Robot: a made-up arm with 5 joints.
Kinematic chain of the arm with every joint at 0, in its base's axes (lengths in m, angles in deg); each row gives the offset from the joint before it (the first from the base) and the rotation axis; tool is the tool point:
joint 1: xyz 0 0 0.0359 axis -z
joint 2: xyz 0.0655 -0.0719 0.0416 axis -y
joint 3: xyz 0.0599 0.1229 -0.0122 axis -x
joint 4: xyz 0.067 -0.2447 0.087 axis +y
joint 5: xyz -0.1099 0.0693 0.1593 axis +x
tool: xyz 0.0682 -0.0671 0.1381
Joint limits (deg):
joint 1: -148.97..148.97
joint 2: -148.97..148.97
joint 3: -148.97..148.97
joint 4: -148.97..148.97
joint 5: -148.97..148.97
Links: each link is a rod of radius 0.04 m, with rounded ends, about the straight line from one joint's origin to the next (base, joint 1, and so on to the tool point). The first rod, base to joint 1, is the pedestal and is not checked.
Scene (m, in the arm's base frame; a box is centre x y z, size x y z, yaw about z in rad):
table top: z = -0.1
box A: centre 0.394 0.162 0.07 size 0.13 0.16 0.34 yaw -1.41
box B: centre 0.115 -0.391 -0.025 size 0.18 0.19 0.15 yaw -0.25
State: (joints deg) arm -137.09 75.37 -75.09 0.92 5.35
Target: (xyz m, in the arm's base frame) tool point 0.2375 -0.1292 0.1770
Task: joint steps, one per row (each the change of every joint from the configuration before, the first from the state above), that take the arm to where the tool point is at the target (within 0.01 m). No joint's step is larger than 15 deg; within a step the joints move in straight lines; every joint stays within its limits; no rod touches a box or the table.
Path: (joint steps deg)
1: -1.00 -14.40 9.64 2.35 -3.73
2: -0.99 -14.41 9.64 2.36 -3.74
3: -1.00 -14.40 9.64 2.35 -3.73
4: 9.62 3.99 14.52 -8.86 -6.73
5: 9.61 3.99 14.52 -8.85 -6.73
6: 9.61 3.98 14.52 -8.86 -6.72
7: 2.20 9.23 -8.68 -2.17 -8.88
8: 2.20 9.22 -8.69 -2.17 -8.87

